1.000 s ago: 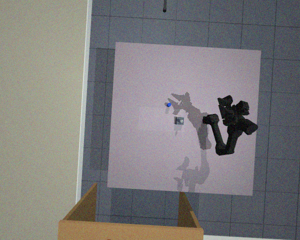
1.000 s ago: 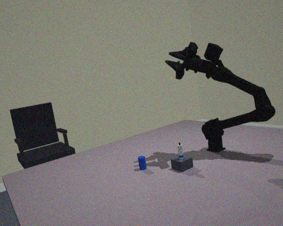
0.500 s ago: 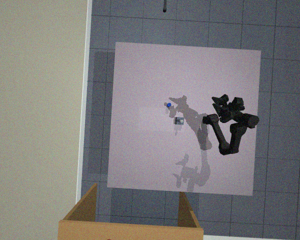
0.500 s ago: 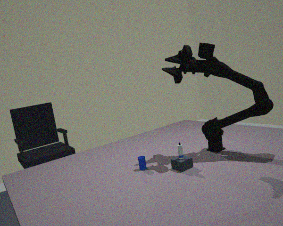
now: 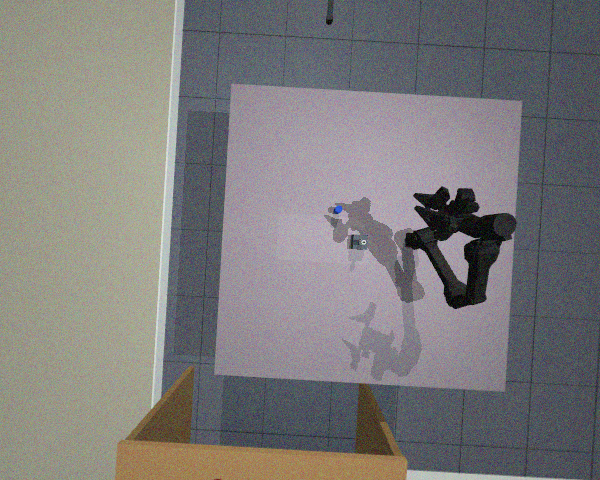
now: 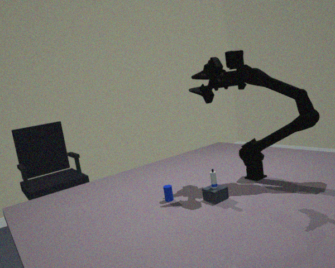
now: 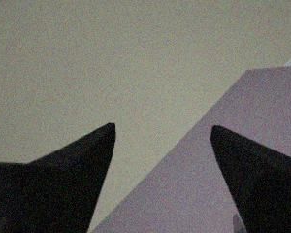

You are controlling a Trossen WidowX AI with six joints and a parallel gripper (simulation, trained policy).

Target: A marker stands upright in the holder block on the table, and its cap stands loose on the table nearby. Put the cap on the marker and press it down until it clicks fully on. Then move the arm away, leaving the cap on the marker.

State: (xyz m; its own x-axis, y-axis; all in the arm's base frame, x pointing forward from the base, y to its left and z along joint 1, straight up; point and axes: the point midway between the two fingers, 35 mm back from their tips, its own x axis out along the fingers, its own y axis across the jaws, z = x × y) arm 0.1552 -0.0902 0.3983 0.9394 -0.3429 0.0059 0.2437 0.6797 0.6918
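My gripper tip is 16 cm short of the blue cap, 1 cm to the left of it and 37 cm above it. Also, from my gripper tip: dark holder block (6 cm ahead, 12 cm to the left, 38 cm below).
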